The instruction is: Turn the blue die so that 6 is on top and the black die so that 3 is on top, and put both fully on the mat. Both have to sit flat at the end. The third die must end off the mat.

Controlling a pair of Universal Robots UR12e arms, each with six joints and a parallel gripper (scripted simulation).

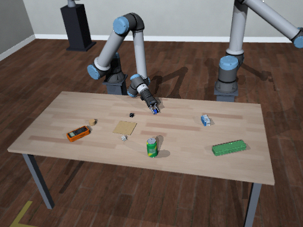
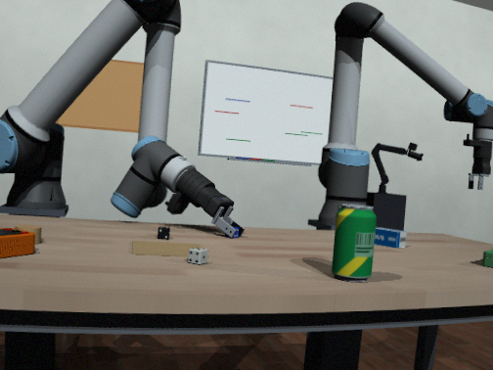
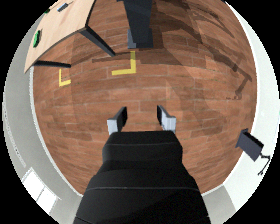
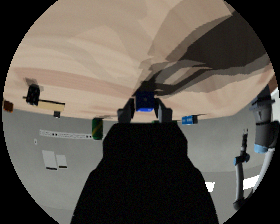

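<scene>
The blue die lies 10 mm below my right hand. Round my right hand: black die (80 mm ahead, 170 mm to the right, 10 mm below); white die (350 mm ahead, 130 mm to the right, 10 mm below); tan mat (230 mm ahead, 170 mm to the right, 20 mm below).
</scene>
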